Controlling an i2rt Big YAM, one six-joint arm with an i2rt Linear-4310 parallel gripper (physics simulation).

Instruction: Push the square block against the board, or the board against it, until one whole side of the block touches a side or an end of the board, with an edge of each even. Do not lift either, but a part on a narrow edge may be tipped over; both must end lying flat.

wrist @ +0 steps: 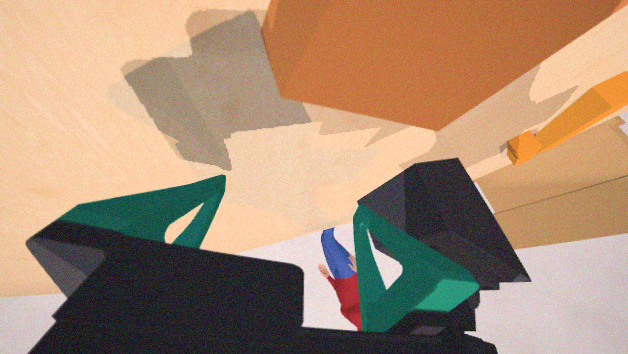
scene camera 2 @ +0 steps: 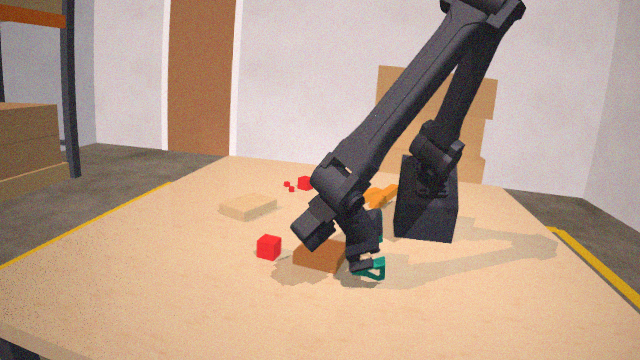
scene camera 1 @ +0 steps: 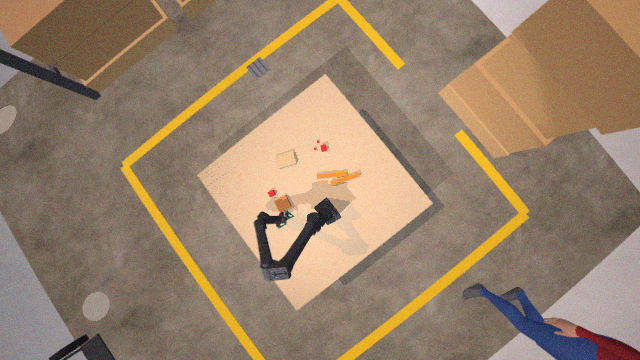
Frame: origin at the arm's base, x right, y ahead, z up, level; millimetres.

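Seen in the pictures: gripper, fingertip midpoint: [wrist: 294, 197] [scene camera 2: 380, 260] [scene camera 1: 290, 219]; arm's base at its link origin: [scene camera 2: 430, 178] [scene camera 1: 327, 212].
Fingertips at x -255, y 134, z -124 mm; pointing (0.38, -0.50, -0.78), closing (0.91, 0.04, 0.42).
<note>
Offsets run from my fingertips to a thing's top centre.
The brown-orange square block {dz -1, dx +34, dy +125 mm} [scene camera 1: 283, 203] [scene camera 2: 316, 257] [wrist: 400, 60] lies flat on the table, partly hidden by the arm in the second scene view. The pale wooden board {dz -1, dx +269, dy +360 mm} [scene camera 1: 286, 159] [scene camera 2: 248, 205] lies flat, well apart from the block, above it in the first scene view and at its back left in the second. It does not show in the wrist view. My gripper [scene camera 1: 286, 220] [scene camera 2: 381, 254] [wrist: 294, 197] is open and empty, with green fingers low over the table. It is below the block in the first scene view, right of it in the second. A strip of table shows between fingertips and block in the wrist view.
A red cube {dz +10, dx +22, dy +240 mm} [scene camera 1: 271, 193] [scene camera 2: 269, 247] lies close to the block. Another red cube {dz +10, dx +545, dy +234 mm} [scene camera 1: 324, 148] [scene camera 2: 304, 183] and small red cubes lie farther off. Two orange bars {dz +1, dx +450, dy +42 mm} [scene camera 1: 327, 175] {dz +1, dx +507, dy -49 mm} [scene camera 1: 350, 178] lie near the arm's black base [scene camera 1: 326, 210] [scene camera 2: 425, 210] [wrist: 440, 210].
</note>
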